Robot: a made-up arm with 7 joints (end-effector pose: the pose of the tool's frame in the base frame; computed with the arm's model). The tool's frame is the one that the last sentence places. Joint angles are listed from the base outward.
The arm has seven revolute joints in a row. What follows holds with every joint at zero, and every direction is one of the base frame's.
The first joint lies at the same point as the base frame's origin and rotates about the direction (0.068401, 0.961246, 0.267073).
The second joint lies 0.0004 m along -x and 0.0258 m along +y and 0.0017 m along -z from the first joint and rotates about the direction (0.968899, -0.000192, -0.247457).
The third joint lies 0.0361 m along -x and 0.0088 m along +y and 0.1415 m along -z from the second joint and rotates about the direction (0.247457, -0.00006, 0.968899).
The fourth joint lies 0.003 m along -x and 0.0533 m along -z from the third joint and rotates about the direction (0.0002, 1, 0.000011).
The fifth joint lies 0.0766 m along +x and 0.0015 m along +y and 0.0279 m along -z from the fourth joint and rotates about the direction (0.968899, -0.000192, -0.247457).
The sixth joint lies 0.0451 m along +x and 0.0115 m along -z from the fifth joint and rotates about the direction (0.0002, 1, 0.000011).
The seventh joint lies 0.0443 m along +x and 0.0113 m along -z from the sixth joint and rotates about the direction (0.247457, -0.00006, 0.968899).
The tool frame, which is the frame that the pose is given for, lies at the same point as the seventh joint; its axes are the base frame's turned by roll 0, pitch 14.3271 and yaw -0.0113 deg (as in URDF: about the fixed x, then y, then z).
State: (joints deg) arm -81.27 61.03 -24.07 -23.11 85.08 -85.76 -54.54
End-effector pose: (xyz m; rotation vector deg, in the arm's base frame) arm 0.2062 0.0472 0.0421 -132.91 10.15 24.26
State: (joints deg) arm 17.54 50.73 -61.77 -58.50 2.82 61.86 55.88
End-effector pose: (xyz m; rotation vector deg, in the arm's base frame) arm -0.0218 0.0383 -0.1545 52.67 33.13 -13.24
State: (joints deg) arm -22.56 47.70 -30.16 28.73 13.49 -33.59 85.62
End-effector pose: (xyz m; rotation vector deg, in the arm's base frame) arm 0.1856 0.1483 -0.2174 41.52 -40.65 37.88
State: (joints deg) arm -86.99 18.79 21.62 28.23 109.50 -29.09 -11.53
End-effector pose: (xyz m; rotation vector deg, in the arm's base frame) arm 0.3324 0.0451 0.0696 115.36 -31.56 13.88
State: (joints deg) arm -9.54 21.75 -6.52 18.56 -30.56 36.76 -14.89
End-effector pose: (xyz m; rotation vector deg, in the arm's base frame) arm 0.1335 0.1020 -0.2838 -15.35 60.27 -15.78
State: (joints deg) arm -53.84 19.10 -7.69 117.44 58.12 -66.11 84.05
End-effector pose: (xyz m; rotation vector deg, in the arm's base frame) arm 0.1852 0.0893 -0.2810 41.86 -10.33 18.97
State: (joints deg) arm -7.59 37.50 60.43 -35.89 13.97 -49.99 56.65
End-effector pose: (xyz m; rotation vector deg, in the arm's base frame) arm 0.0717 0.1639 -0.0107 39.04 -119.11 50.09
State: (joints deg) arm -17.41 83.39 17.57 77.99 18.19 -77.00 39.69
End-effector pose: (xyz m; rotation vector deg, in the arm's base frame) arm 0.1027 0.3445 -0.0205 81.20 -33.74 30.75
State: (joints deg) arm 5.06 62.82 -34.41 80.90 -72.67 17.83 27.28
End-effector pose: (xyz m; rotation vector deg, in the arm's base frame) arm -0.0551 0.3475 -0.1760 40.13 86.93 87.85
